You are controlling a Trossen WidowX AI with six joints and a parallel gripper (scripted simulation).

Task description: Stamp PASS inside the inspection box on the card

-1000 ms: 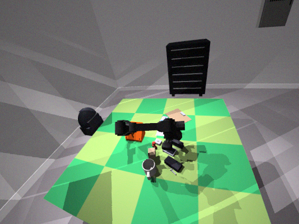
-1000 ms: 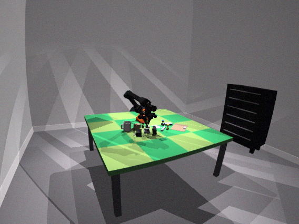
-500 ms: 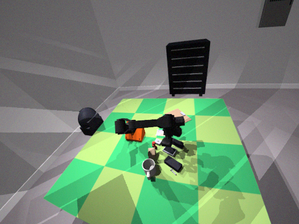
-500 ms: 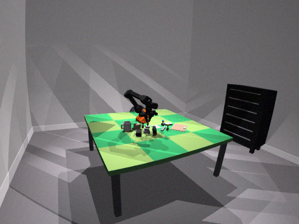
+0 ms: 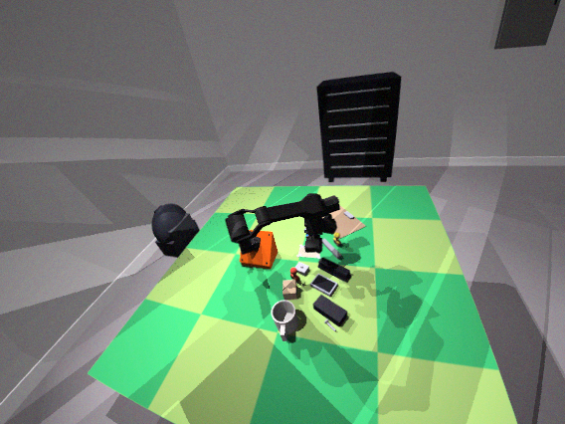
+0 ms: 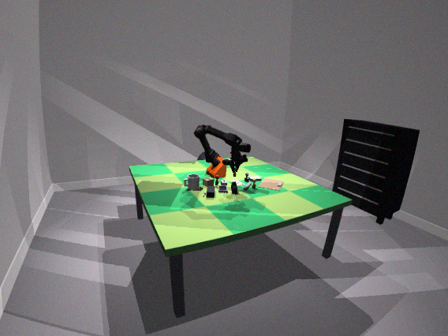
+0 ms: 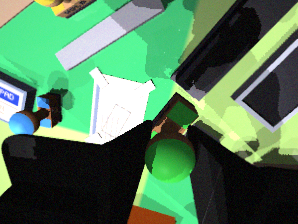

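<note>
My gripper tip is now 6 cm past the white card, 5 cm to the right of it and 10 cm above it. Round my gripper tip: green-knobbed pass stamp (1 cm below); red-knobbed stamp (7 cm behind, 11 cm to the right, 8 cm below); grey bar (4 cm ahead, 9 cm to the left, 9 cm below).
</note>
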